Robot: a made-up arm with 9 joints. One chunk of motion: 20 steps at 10 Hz.
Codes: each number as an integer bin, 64 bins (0 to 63) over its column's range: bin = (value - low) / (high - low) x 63, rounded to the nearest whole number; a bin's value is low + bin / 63 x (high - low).
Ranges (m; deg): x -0.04..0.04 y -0.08..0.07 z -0.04..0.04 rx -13..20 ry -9..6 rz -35..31
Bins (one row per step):
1: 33 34 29 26 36 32
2: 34 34 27 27 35 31
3: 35 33 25 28 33 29
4: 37 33 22 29 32 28
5: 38 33 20 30 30 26
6: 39 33 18 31 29 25
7: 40 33 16 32 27 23
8: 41 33 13 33 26 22
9: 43 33 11 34 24 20
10: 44 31 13 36 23 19
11: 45 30 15 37 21 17
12: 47 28 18 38 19 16
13: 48 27 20 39 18 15
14: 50 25 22 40 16 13
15: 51 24 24 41 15 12
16: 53 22 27 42 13 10
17: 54 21 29 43 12 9
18: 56 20 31 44 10 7
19: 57 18 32 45 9 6
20: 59 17 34 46 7 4
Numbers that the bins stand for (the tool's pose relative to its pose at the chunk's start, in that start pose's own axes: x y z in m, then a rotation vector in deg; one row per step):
1: 0.0019 0.0010 -0.0032 0.62 -0.43 -1.48
2: 0.0032 0.0010 -0.0057 1.14 -0.67 -2.52
3: 0.0044 -0.0014 -0.0083 1.67 -1.14 -4.62
4: 0.0070 -0.0014 -0.0121 2.19 -1.38 -5.67
5: 0.0083 -0.0014 -0.0146 2.71 -1.86 -7.76
6: 0.0095 -0.0014 -0.0171 3.24 -2.10 -8.81
7: 0.0108 -0.0014 -0.0197 3.76 -2.57 -10.90
8: 0.0121 -0.0014 -0.0235 4.29 -2.81 -11.95
9: 0.0146 -0.0014 -0.0260 4.81 -3.29 -14.05
10: 0.0159 -0.0062 -0.0235 5.86 -3.52 -15.10
11: 0.0171 -0.0086 -0.0210 6.38 -4.00 -17.19
12: 0.0197 -0.0133 -0.0171 6.90 -4.48 -18.24
13: 0.0210 -0.0157 -0.0146 7.43 -4.71 -19.29
14: 0.0235 -0.0205 -0.0121 7.95 -5.19 -21.38
15: 0.0248 -0.0229 -0.0095 8.48 -5.43 -22.43
16: 0.0273 -0.0276 -0.0057 9.00 -5.90 -24.52
17: 0.0286 -0.0300 -0.0032 9.52 -6.14 -25.57
18: 0.0311 -0.0324 -0.0006 10.05 -6.62 -27.67
19: 0.0324 -0.0371 0.0006 10.57 -6.86 -28.71
20: 0.0349 -0.0395 0.0032 11.10 -7.33 -30.81

